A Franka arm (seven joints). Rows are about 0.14 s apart.
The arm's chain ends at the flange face. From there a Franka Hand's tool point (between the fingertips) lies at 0.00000 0.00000 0.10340 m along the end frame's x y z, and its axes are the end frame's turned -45 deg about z.
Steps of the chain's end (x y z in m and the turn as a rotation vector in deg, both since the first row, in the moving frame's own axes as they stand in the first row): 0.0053, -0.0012, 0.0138, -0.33, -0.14, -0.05; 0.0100, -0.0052, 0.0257, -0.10, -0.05, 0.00; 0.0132, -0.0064, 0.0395, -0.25, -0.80, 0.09; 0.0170, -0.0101, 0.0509, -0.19, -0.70, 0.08; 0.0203, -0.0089, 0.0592, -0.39, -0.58, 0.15
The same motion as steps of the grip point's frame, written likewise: 0.0040, 0.0031, 0.0138, -0.13, -0.33, -0.05; 0.0106, 0.0035, 0.0257, -0.04, -0.11, 0.00; 0.0125, 0.0041, 0.0395, 0.39, -0.74, 0.09; 0.0180, 0.0042, 0.0509, 0.36, -0.63, 0.08; 0.0194, 0.0078, 0.0592, 0.13, -0.69, 0.15
